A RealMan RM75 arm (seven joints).
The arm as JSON. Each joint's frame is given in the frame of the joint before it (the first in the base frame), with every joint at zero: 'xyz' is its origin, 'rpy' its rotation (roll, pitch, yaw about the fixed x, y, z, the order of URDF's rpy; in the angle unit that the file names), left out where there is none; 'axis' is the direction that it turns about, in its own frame. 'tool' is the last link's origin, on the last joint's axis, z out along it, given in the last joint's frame.
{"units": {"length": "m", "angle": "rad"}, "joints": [
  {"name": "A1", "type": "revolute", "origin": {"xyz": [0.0, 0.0, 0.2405]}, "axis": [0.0, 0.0, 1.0]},
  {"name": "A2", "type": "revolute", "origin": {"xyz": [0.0, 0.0, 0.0]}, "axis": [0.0, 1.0, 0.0]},
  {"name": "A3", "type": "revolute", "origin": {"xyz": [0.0, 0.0, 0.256]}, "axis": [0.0, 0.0, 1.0]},
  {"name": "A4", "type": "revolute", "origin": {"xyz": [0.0, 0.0, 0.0]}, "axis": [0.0, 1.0, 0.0]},
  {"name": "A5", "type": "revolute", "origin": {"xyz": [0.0, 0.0, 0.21]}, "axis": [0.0, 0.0, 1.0]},
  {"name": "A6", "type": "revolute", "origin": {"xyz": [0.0, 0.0, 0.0]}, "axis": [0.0, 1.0, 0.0]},
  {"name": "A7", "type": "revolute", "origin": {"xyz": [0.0, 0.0, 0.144]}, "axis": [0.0, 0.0, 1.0]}
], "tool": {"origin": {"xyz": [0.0, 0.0, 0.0]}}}
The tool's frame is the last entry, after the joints.
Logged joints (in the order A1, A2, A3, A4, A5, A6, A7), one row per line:
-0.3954, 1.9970, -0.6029, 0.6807, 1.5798, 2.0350, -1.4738
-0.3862, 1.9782, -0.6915, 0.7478, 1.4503, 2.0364, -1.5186
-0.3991, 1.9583, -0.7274, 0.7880, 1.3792, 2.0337, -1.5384
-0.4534, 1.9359, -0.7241, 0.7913, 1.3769, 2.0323, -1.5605
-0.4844, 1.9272, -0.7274, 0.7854, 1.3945, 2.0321, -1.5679
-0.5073, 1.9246, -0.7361, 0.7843, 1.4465, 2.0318, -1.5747
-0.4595, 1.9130, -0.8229, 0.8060, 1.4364, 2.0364, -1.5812
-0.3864, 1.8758, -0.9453, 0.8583, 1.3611, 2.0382, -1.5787
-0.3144, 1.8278, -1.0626, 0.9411, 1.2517, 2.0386, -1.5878
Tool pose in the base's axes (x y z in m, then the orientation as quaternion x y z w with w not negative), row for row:
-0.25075, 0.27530, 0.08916, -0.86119, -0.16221, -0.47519, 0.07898
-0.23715, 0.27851, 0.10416, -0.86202, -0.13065, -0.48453, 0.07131
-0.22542, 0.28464, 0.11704, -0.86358, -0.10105, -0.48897, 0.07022
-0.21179, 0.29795, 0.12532, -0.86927, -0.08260, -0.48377, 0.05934
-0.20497, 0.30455, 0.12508, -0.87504, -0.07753, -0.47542, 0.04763
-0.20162, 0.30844, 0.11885, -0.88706, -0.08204, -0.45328, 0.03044
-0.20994, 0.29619, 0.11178, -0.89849, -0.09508, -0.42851, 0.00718
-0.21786, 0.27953, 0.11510, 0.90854, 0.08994, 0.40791, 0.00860
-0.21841, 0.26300, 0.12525, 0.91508, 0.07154, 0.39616, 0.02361
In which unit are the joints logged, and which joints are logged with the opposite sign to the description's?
The joints are logged in radians. Opposite sign: A2, A3.
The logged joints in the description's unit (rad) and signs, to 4 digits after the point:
-0.3954, -1.9970, 0.6029, 0.6807, 1.5798, 2.0350, -1.4738
-0.3862, -1.9782, 0.6915, 0.7478, 1.4503, 2.0364, -1.5186
-0.3991, -1.9583, 0.7274, 0.7880, 1.3792, 2.0337, -1.5384
-0.4534, -1.9359, 0.7241, 0.7913, 1.3769, 2.0323, -1.5605
-0.4844, -1.9272, 0.7274, 0.7854, 1.3945, 2.0321, -1.5679
-0.5073, -1.9246, 0.7361, 0.7843, 1.4465, 2.0318, -1.5747
-0.4595, -1.9130, 0.8229, 0.8060, 1.4364, 2.0364, -1.5812
-0.3864, -1.8758, 0.9453, 0.8583, 1.3611, 2.0382, -1.5787
-0.3144, -1.8278, 1.0626, 0.9411, 1.2517, 2.0386, -1.5878

